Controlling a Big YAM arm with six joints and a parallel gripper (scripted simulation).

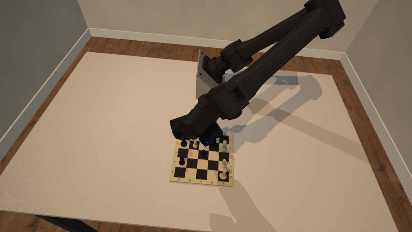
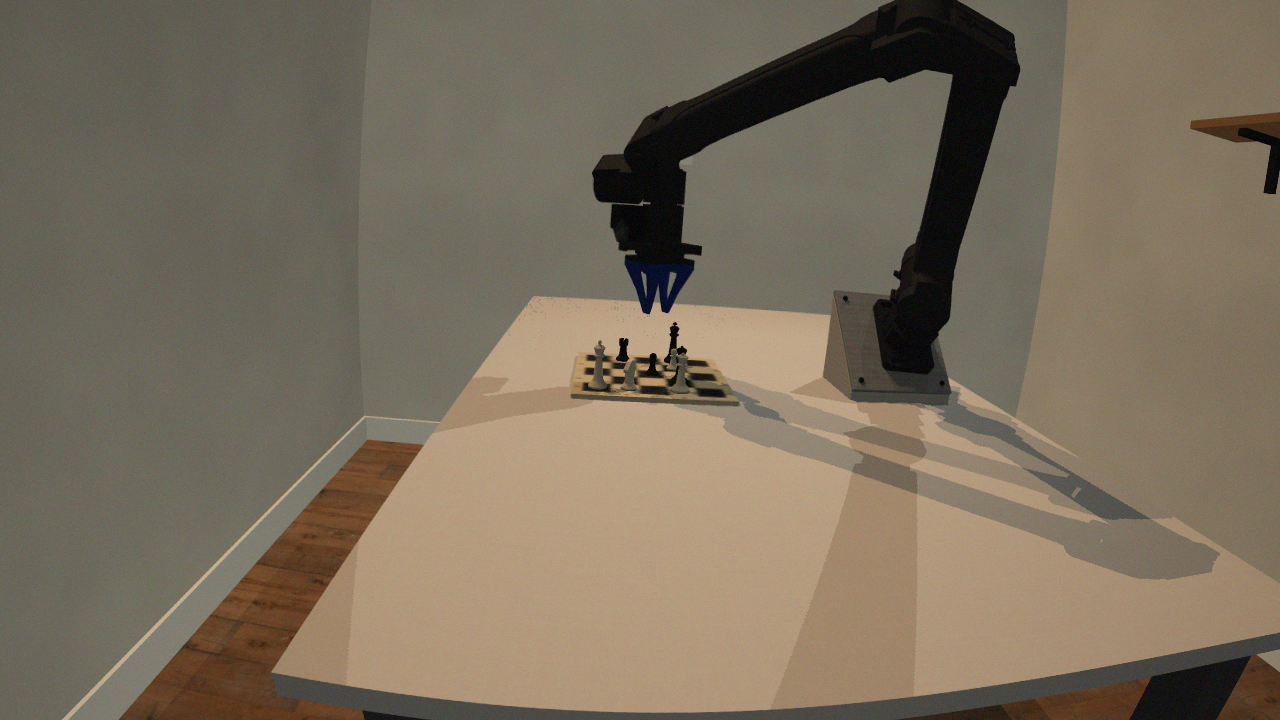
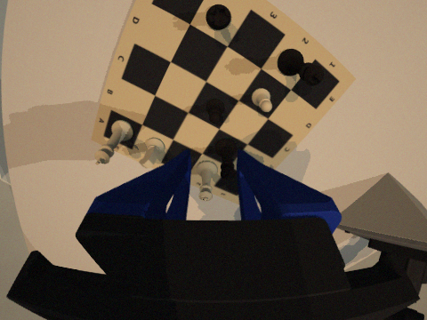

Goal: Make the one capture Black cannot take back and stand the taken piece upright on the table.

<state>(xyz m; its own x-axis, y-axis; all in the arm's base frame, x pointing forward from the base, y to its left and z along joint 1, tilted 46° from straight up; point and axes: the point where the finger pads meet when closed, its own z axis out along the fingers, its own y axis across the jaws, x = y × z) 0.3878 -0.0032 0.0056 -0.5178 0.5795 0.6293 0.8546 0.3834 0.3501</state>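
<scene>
Now: the black pawn 90 mm below my hand. Round my hand: white pawn: 90 mm below, 30 mm to the right, 30 mm behind; then chessboard: 100 mm below; then black king: 80 mm to the right, 70 mm below, 40 mm behind.
</scene>
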